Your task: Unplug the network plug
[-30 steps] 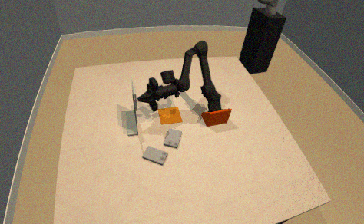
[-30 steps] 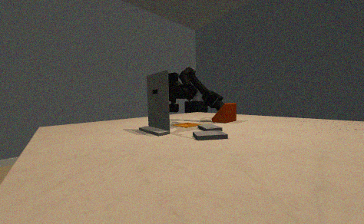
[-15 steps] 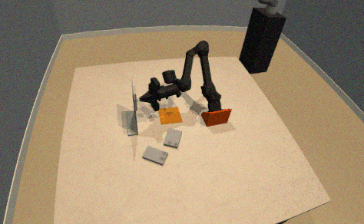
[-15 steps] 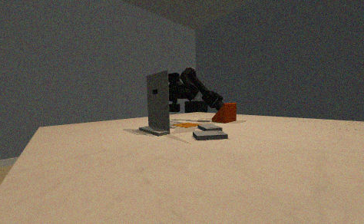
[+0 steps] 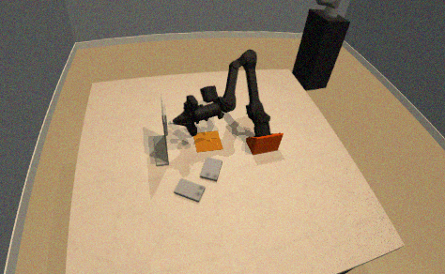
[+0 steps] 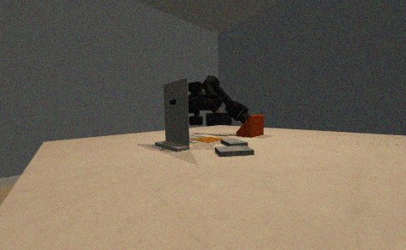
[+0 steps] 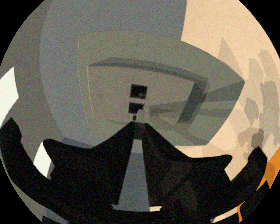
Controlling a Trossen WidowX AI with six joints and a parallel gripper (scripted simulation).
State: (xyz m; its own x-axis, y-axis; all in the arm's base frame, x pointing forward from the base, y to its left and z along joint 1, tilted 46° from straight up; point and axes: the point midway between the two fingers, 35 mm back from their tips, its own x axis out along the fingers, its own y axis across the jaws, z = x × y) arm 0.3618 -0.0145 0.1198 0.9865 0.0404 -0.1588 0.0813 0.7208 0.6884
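Now: the orange marked square 17 cm below my gripper tip, 16 cm behind it and 1 cm to the right of it. From my gripper tip the other things lie so: grey network plug: 1 cm ahead; grey panel: 6 cm below, 4 cm ahead, 1 cm to the right.
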